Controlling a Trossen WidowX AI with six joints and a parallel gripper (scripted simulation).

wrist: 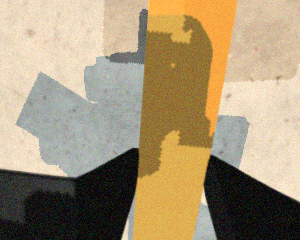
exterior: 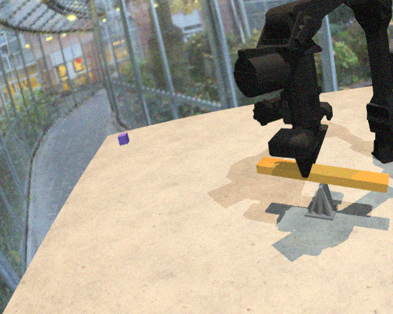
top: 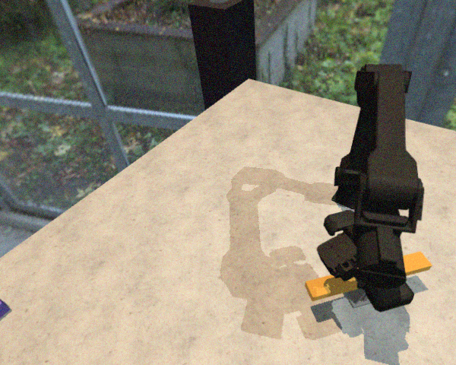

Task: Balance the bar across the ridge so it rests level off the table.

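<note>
Right now the orange bar is 2 cm behind my gripper tip and 2 cm to the left of it. Also, from my gripper tip: purple cube 47 cm ahead, 62 cm to the right, 6 cm below.
</note>
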